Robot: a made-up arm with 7 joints. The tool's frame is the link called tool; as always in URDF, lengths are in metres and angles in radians. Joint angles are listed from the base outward. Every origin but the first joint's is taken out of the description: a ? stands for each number. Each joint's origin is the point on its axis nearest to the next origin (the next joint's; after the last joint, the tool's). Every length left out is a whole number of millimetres.
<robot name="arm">
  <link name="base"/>
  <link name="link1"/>
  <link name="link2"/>
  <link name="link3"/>
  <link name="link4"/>
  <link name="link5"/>
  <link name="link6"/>
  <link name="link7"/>
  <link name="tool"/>
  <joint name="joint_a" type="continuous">
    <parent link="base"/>
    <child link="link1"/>
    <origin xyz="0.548 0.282 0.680" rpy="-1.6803 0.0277 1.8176"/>
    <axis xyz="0 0 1"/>
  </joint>
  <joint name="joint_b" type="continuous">
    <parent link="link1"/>
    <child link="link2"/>
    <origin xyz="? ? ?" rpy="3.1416 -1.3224 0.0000"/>
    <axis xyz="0 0 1"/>
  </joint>
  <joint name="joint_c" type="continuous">
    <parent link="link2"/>
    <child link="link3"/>
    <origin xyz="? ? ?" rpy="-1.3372 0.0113 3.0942"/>
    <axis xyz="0 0 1"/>
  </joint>
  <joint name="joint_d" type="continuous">
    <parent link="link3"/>
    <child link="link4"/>
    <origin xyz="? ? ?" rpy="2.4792 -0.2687 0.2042"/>
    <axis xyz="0 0 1"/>
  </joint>
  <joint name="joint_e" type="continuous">
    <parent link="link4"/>
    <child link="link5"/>
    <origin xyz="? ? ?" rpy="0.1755 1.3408 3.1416"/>
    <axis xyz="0 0 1"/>
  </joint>
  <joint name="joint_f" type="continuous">
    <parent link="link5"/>
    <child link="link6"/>
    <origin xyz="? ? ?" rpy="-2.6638 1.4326 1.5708"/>
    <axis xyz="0 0 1"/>
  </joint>
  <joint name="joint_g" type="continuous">
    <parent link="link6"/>
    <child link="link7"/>
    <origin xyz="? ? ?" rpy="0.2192 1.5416 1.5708"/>
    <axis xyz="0 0 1"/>
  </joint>
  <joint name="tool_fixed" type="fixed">
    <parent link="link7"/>
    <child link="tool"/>
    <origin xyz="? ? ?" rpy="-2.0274 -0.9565 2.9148"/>
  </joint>
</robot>
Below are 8 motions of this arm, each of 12 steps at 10 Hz.
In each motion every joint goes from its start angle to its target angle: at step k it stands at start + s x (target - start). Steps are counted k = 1, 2, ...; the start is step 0. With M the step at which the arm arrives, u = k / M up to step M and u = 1 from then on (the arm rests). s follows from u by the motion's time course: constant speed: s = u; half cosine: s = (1 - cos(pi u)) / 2; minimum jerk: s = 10 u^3 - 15 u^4 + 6 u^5.
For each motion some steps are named. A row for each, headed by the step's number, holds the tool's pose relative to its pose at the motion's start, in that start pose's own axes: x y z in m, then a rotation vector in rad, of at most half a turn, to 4 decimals.
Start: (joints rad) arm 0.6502 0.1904 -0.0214 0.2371 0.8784 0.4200 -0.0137
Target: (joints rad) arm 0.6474 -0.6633 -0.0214 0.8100 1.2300 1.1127 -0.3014
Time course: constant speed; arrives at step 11
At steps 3, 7, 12:
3: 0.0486 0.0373 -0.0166 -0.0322 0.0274 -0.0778
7: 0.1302 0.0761 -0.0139 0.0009 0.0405 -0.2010
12: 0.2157 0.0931 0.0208 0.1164 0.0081 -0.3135

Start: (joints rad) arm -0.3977 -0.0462 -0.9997 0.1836 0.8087 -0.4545 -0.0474
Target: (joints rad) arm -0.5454 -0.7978 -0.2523 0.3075 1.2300 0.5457 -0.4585
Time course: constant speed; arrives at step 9
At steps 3, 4, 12:
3: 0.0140 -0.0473 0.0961 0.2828 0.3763 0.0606
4: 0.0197 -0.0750 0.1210 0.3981 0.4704 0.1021
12: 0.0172 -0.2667 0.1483 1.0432 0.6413 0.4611

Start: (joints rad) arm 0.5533 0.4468 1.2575 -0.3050 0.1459 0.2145 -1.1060
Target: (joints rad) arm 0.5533 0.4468 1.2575 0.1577 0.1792 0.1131 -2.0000
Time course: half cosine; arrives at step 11
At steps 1, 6, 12:
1: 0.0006 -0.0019 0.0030 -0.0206 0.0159 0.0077
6: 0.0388 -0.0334 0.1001 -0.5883 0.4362 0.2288
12: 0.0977 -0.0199 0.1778 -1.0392 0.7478 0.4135

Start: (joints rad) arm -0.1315 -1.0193 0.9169 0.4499 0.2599 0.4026 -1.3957
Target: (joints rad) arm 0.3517 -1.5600 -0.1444 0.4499 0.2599 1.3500 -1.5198
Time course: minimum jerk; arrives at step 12
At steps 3, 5, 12:
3: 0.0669 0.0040 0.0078 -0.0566 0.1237 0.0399
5: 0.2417 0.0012 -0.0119 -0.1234 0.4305 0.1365
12: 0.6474 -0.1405 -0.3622 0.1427 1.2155 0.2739

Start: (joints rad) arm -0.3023 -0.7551 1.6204 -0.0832 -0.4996 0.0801 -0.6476
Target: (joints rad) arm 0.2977 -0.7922 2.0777 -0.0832 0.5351 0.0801 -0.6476
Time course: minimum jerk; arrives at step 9
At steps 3, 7, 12:
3: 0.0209 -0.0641 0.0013 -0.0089 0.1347 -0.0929
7: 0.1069 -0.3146 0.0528 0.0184 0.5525 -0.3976
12: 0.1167 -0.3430 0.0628 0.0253 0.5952 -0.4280

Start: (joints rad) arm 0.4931 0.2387 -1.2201 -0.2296 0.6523 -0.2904 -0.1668
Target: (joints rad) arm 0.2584 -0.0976 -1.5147 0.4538 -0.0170 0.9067 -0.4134
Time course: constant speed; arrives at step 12
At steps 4, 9, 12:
4: -0.0993 0.0195 -0.0085 -0.1178 0.0577 0.3706
9: -0.1697 0.0313 -0.0080 -0.3272 0.3352 0.8094
12: -0.1777 0.0443 0.0050 -0.4281 0.6076 1.0400

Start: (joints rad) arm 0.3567 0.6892 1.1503 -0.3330 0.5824 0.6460 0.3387
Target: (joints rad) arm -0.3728 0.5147 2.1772 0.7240 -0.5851 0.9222 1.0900
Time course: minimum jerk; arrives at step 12
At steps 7, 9, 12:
7: -0.2650 -0.1787 0.2129 0.4912 0.7655 0.2328
9: -0.3013 -0.2664 0.3568 0.7775 1.0890 0.2310
12: -0.3031 -0.3104 0.4175 0.9085 1.2267 0.2192

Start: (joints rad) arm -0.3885 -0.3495 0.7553 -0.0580 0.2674 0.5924 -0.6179
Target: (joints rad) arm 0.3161 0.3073 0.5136 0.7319 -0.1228 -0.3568 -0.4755
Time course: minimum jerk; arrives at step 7
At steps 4, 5, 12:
4: 0.2687 -0.2565 0.1139 -0.3037 0.3068 -0.6594
5: 0.3115 -0.3906 0.1514 -0.3814 0.3830 -0.7971
12: 0.3213 -0.4822 0.1761 -0.4202 0.4169 -0.8647

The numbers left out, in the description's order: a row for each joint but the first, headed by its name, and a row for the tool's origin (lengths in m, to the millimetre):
joint_b: 0.626 0.131 0.000
joint_c: 0.062 0.128 0.000
joint_d: -0.055 -0.157 0.000
joint_e: 0.157 -0.037 0.000
joint_f: -0.179 -0.124 0.000
joint_g: -0.066 -0.108 0.000
tool: 0.107 0.048 0.000

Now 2 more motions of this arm.
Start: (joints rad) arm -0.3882 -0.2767 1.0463 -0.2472 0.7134 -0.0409 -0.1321
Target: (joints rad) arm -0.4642 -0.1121 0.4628 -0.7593 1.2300 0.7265 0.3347
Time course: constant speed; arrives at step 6
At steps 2, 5, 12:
2: 0.0153 0.0348 -0.0019 0.2639 0.1255 -0.1192
5: 0.0463 0.0566 0.0054 0.7051 0.2325 -0.3460
12: 0.0569 0.0539 0.0107 0.8595 0.2490 -0.4276

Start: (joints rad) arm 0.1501 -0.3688 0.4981 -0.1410 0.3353 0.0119 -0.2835
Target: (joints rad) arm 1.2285 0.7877 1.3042 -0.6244 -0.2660 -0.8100 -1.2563
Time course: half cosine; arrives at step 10
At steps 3, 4, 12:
3: 0.1491 -0.1045 0.0453 0.0236 0.0227 -0.2836
4: 0.2349 -0.1868 0.0763 0.0586 0.0511 -0.5232
12: 0.4489 -0.6282 0.2657 0.7373 0.4593 -1.8081

